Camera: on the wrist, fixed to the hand. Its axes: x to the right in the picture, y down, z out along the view.
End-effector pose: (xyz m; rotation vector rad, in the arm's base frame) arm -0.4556 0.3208 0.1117 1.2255 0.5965 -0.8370
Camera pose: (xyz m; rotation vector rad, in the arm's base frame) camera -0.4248 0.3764 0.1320 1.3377 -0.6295 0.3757
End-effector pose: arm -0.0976 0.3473 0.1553 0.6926 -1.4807 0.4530
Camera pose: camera -0.0899 0.4135 0.1529 -0.4890 -1.9180 1.7546
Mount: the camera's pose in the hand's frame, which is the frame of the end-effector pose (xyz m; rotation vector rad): -0.0109 0.0430 -0.0498 0.1928 -0.1588 1.5806
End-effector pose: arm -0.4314 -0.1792 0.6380 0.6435 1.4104 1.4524
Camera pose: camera -0.4829 -0.2042 0.6722 -2.0511 -0.7042 -2.0881
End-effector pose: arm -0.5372 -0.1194 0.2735 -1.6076 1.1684 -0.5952
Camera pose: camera -0.5996 -0.1320 0.2538 -0.2178 1.7305 0.4455
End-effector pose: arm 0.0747 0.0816 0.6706 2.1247 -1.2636 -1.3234
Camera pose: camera 0.0931 0.0588 0.7305 0.4841 -2.3073 -0.5693
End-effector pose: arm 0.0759 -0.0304 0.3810 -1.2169 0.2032 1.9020
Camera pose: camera 0.0800 -0.0902 0.3518 0.5337 -1.2235 -2.4014
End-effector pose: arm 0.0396 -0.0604 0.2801 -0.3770 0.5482 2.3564
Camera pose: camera 0.0244 -0.1196 0.2534 -0.3634 -0.7757 -2.2074
